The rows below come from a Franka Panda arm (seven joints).
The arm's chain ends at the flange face. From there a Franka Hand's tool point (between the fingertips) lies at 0.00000 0.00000 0.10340 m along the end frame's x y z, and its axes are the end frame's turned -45 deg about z.
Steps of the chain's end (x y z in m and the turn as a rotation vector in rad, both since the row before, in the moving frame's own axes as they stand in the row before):
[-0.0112 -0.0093 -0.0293 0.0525 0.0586 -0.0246]
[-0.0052 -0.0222 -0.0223 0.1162 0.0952 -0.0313]
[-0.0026 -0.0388 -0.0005 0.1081 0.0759 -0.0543]
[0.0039 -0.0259 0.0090 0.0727 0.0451 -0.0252]
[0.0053 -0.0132 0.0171 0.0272 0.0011 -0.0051]
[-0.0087 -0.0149 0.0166 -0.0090 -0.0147 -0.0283]
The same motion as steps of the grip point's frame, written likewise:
[0.0068 -0.0142 -0.0296 -0.0043 0.0786 -0.0246]
[0.0274 -0.0211 -0.0235 0.0148 0.1495 -0.0313]
[0.0389 -0.0320 -0.0014 0.0228 0.1301 -0.0543]
[0.0296 -0.0177 0.0086 0.0195 0.0833 -0.0252]
[0.0151 -0.0075 0.0171 0.0185 0.0200 -0.0051]
[0.0026 -0.0171 0.0166 0.0040 -0.0168 -0.0283]

